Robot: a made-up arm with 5 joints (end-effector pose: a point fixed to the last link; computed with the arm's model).
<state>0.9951 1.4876 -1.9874 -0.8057 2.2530</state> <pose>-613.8 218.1 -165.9 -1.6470 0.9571 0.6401</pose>
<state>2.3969 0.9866 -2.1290 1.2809 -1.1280</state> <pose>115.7 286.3 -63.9 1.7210 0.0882 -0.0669</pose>
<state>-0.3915 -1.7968 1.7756 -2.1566 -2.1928</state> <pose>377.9 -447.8 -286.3 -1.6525 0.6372 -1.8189</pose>
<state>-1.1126 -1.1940 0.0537 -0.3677 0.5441</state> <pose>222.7 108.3 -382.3 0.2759 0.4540 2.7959</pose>
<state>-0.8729 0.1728 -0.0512 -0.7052 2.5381</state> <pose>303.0 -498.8 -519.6 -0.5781 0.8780 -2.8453</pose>
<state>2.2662 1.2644 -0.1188 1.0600 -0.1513</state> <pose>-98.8 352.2 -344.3 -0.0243 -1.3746 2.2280</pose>
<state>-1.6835 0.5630 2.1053 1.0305 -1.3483</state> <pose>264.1 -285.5 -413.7 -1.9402 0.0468 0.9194</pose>
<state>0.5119 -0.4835 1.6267 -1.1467 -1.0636</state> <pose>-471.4 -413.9 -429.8 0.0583 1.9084 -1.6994</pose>
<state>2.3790 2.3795 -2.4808 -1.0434 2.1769</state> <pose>426.1 344.7 -23.8 0.2615 1.9776 -0.3342</pose>
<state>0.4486 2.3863 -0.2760 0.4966 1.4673</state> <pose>-228.7 192.2 -325.7 0.0485 0.6109 -1.3971</pose>
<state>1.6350 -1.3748 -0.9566 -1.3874 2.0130</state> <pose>71.7 -304.1 -476.1 -0.2286 -1.8451 1.9814</pose>
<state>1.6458 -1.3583 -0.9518 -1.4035 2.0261</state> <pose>63.8 -306.2 -479.5 -0.2486 -1.8499 1.9702</pose>
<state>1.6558 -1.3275 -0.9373 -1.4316 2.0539</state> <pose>50.9 -308.9 -487.5 -0.2764 -1.8605 1.9552</pose>
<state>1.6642 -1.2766 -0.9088 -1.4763 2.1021</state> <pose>30.6 -311.3 -501.8 -0.3166 -1.8800 1.9329</pose>
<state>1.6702 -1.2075 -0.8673 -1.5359 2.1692</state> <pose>3.9 -311.3 -521.9 -0.3716 -1.9087 1.9018</pose>
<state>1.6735 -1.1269 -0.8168 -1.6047 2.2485</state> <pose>-26.5 -306.9 -545.7 -0.4407 -1.9439 1.8611</pose>
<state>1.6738 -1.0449 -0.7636 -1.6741 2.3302</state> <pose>-56.3 -297.5 -569.6 -0.5185 -1.9801 1.8142</pose>
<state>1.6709 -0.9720 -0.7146 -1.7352 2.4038</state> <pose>-81.2 -285.5 -590.6 -0.5939 -2.0118 1.7678</pose>
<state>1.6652 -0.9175 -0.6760 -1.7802 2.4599</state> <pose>-98.4 -274.2 -606.1 -0.6526 -2.0351 1.7308</pose>
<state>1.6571 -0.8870 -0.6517 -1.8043 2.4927</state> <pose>-107.1 -267.2 -615.2 -0.6825 -2.0494 1.7103</pose>
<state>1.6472 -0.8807 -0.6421 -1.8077 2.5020</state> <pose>-108.0 -265.8 -618.2 -0.6802 -2.0560 1.7087</pose>
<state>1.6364 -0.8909 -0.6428 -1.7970 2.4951</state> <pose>-103.6 -268.4 -617.2 -0.6558 -2.0573 1.7206</pose>
